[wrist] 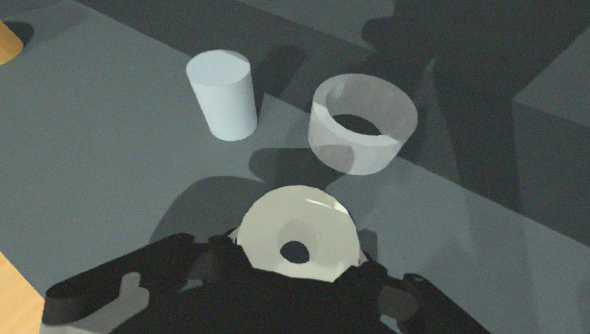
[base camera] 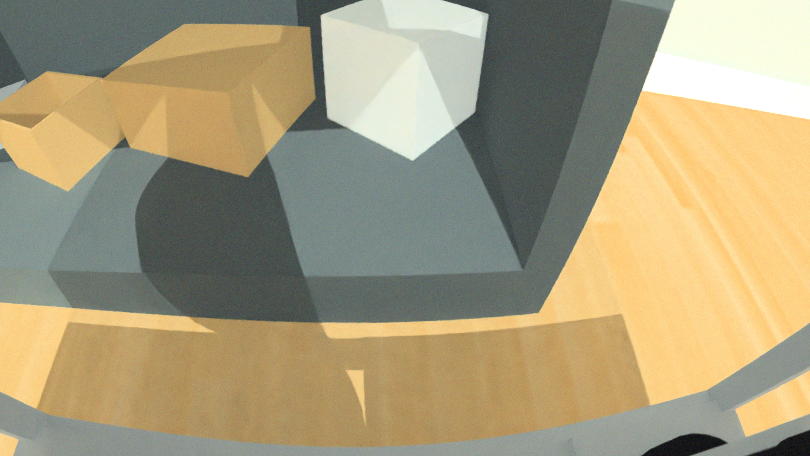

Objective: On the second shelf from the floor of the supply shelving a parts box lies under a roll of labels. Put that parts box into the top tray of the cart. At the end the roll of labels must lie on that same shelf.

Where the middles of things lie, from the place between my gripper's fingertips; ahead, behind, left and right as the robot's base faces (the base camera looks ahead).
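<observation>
I see that the white cube (base camera: 404,81) is far below my hand, a little ahead of it and a fair way to the right of it.
</observation>
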